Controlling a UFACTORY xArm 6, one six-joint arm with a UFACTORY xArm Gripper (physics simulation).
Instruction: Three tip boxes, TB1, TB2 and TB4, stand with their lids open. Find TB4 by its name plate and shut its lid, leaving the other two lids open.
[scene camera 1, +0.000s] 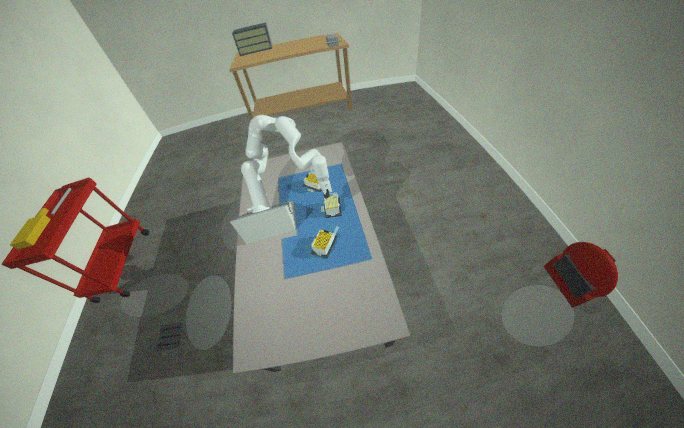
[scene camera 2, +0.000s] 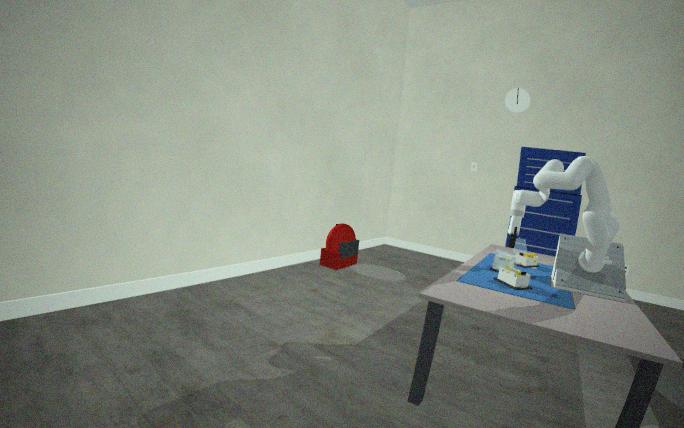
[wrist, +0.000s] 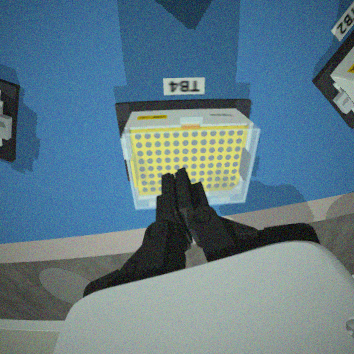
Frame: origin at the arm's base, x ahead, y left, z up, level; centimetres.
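Seen in the pictures: gripper, fingertip midpoint: (scene camera 1: 327, 197) (scene camera 2: 511, 247) (wrist: 180, 186); arm's base, origin of the base link: (scene camera 1: 262, 210) (scene camera 2: 590, 262).
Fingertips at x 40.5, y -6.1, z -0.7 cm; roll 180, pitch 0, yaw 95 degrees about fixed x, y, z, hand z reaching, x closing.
Pixels of each thing's middle, then the offset from my fingertips to it. Level surfaces: height alone.
- TB4, body centre: (wrist: 187, 144) (scene camera 2: 506, 263) (scene camera 1: 330, 204) dx +1.1, dy +1.3, dz -8.7 cm
- TB2, body centre: (scene camera 2: 515, 277) (scene camera 1: 313, 182) dx -3.4, dy +26.6, dz -9.2 cm
- blue mat, its level: dz -12.5 cm
- table, its level: dz -12.8 cm
TB4 (scene camera 1: 331, 205) (scene camera 2: 502, 261) (wrist: 190, 155) stands on the blue mat, its name plate (wrist: 184, 86) readable upside down in the wrist view. Its clear lid (wrist: 249, 160) lies down over the yellow rack; whether it is latched cannot be told. My gripper (scene camera 1: 326, 193) (scene camera 2: 513, 245) (wrist: 180, 186) is shut and empty, over the hinge side of TB4; contact cannot be told. TB2 (scene camera 1: 311, 181) (scene camera 2: 513, 278) (wrist: 346, 75) stands at the back in scene camera 1; its lid is hard to make out. TB1 (scene camera 1: 322, 243) (scene camera 2: 526, 260) stands at the front, lid (scene camera 1: 334, 233) (scene camera 2: 521, 246) open.
The blue mat (scene camera 1: 302, 267) (scene camera 2: 476, 275) lies on the table (scene camera 1: 302, 312) (scene camera 2: 600, 323). A pale upright panel (scene camera 1: 264, 224) (scene camera 2: 575, 264) stands beside the arm's base. A red cart (scene camera 1: 117, 252), a wooden bench (scene camera 1: 297, 48) and a red bin (scene camera 1: 595, 267) (scene camera 2: 340, 242) stand away from the table.
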